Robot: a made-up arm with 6 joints.
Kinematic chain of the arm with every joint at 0, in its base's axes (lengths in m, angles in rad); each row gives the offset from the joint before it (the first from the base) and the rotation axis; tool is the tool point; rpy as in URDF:
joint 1: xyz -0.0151 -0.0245 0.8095 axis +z
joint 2: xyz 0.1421 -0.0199 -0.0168 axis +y
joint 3: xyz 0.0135 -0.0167 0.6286 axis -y
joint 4: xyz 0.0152 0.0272 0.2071 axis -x
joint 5: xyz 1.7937 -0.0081 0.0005 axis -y
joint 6: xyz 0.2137 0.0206 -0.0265 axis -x
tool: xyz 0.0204 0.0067 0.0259 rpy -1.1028 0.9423 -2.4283
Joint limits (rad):
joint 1: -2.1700..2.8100
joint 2: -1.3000..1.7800
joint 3: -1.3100..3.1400
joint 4: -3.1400..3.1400
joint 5: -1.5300..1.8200
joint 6: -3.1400..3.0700
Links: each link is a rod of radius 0.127 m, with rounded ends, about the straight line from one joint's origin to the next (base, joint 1, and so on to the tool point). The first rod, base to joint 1, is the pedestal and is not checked.
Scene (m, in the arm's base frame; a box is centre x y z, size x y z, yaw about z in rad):
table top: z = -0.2
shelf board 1: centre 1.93 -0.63 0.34 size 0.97 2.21 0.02 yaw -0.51
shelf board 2: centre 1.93 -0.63 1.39 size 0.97 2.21 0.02 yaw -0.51
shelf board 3: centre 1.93 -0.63 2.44 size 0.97 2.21 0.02 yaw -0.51
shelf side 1: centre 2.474 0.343 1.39 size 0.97 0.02 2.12 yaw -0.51
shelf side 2: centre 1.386 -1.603 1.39 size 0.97 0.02 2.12 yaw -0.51
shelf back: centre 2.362 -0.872 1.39 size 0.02 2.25 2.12 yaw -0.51
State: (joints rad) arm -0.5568 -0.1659 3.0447 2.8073 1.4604 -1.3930
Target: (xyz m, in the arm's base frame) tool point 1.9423 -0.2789 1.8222
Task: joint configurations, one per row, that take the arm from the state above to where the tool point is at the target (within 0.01 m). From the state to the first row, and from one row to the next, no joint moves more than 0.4 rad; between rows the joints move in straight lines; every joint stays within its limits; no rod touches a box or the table.
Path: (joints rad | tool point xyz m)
1: -0.4928 -0.2366 2.6556 2.8189 1.5004 -1.3748 | -1.5413 0.8807 1.8710
2: -0.4287 -0.3074 2.2665 2.8305 1.5403 -1.3566 | -1.4145 0.6954 2.3905
3: -0.3647 -0.3781 1.8775 2.8421 1.5803 -1.3384 | -1.1281 0.4759 2.8009
4: -0.3007 -0.4489 1.4884 2.8537 1.6202 -1.3202 | -0.7146 0.2634 3.0609
5: -0.2366 -0.5196 1.0993 2.8653 1.6602 -1.3020 | -0.2225 0.0923 3.1448
6: -0.1726 -0.5904 0.7102 2.8769 1.7001 -1.2838 | 0.2884 -0.0145 3.0444
7: -0.1086 -0.6611 0.3212 2.8885 1.7401 -1.2656 | 0.7561 -0.0493 2.7700
8: -0.0445 -0.7318 -0.0679 2.9001 1.7800 -1.2474 | 1.1236 -0.0194 2.3488
9: 0.0195 -0.8026 -0.4570 2.9117 1.8200 -1.2292 | 1.3462 0.0545 1.8222
10: -0.0399 -0.4805 -0.1690 2.9042 1.8200 -1.2502 | 1.5317 -0.0318 1.8829
11: -0.0994 -0.1583 0.1190 2.8967 1.8200 -1.2712 | 1.7379 -0.1426 1.8848
12: -0.1588 0.1638 0.4070 2.8892 1.8200 -1.2921 | 1.9423 -0.2788 1.8223

